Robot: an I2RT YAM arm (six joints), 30 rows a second.
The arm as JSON. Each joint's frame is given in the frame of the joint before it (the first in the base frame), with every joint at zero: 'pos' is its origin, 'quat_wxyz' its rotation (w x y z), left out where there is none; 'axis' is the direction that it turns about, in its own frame. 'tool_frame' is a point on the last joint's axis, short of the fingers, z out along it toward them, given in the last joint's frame.
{
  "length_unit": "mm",
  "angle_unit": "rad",
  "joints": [
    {
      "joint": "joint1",
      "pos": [
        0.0,
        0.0,
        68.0
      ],
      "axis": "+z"
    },
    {
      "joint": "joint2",
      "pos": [
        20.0,
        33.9,
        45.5
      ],
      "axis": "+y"
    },
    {
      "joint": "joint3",
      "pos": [
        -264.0,
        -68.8,
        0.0
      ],
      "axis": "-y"
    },
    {
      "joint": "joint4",
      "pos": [
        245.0,
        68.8,
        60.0
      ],
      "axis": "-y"
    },
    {
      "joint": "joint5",
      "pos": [
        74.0,
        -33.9,
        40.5
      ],
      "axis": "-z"
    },
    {
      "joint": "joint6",
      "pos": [
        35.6,
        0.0,
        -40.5
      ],
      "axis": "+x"
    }
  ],
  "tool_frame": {
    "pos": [
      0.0,
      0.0,
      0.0
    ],
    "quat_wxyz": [
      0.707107,
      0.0,
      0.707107,
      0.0
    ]
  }
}
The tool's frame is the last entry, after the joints.
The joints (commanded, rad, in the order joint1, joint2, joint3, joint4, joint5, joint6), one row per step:
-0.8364, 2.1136, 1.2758, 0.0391, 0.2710, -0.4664
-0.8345, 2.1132, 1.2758, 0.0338, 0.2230, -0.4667
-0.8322, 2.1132, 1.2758, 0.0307, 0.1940, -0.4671
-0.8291, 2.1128, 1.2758, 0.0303, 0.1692, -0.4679
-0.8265, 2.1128, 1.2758, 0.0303, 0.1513, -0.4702
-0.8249, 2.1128, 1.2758, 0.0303, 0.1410, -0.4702
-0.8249, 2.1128, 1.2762, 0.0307, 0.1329, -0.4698
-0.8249, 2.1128, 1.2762, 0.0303, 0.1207, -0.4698
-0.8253, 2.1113, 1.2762, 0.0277, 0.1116, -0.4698
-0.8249, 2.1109, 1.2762, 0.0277, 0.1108, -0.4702
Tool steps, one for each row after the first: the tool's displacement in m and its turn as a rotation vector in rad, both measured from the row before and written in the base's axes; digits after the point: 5 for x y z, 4 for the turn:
0.00178, 0.00175, -0.00053, 0.0267, -0.0221, 0.0355
0.00144, 0.00142, -0.00039, 0.0162, -0.0131, 0.0227
0.00171, 0.00143, 0.00002, 0.0118, -0.0127, 0.0208
0.00136, 0.00114, -0.00007, 0.0080, -0.0081, 0.0166
0.00082, 0.00069, -0.00004, 0.0050, -0.0055, 0.0087
0.00031, 0.00009, 0.00012, 0.0035, -0.0051, 0.0053
0.00032, 0.00029, -0.00007, 0.0063, -0.0062, 0.0084
-0.00002, 0.00024, 0.00041, 0.0053, -0.0041, 0.0059
0.00015, 0.00014, 0.00017, -0.0001, -0.0005, 0.0012

